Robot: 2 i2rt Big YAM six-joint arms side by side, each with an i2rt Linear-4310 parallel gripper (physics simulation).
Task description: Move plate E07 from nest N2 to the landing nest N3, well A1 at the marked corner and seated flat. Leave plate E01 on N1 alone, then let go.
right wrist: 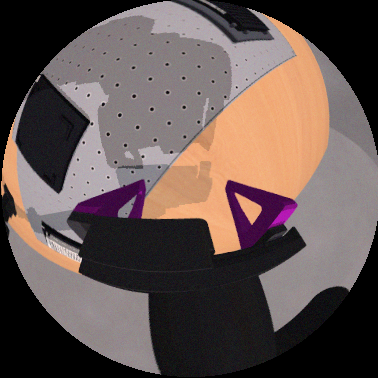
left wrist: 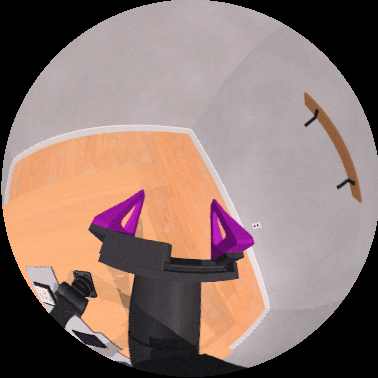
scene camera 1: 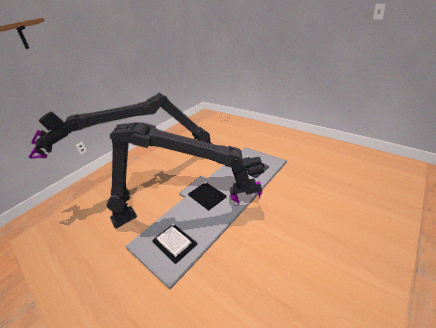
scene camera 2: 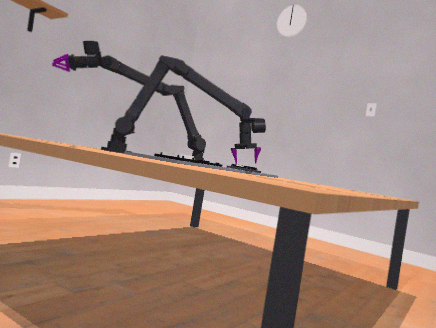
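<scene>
A white plate (scene camera 1: pixel 173 240) (left wrist: pixel 45 294) (right wrist: pixel 65 248) sits on a black nest at the near end of the grey board in scene camera 1. A black plate (right wrist: pixel 247 16) shows at the top edge of the right wrist view; in scene camera 1 the right wrist partly hides it. An empty black nest (scene camera 1: pixel 207 196) (left wrist: pixel 89 339) (right wrist: pixel 50 130) lies between them. I cannot read any labels or the A1 mark. My right gripper (scene camera 1: pixel 248 199) (scene camera 2: pixel 246 163) (right wrist: pixel 186 183) is open and empty, pointing down above the board's long edge. My left gripper (scene camera 1: pixel 31 148) (scene camera 2: pixel 56 62) (left wrist: pixel 177 197) is open and empty, raised far from the board.
The perforated grey board (scene camera 1: pixel 170 277) (right wrist: pixel 167 80) lies on the wooden table (scene camera 1: pixel 325 250) (scene camera 2: pixel 300 197). The right arm spans above the board from its base (scene camera 1: pixel 123 217). The left arm rises behind it. A wall shelf (scene camera 1: pixel 20 25) (left wrist: pixel 340 140) hangs beyond the left gripper.
</scene>
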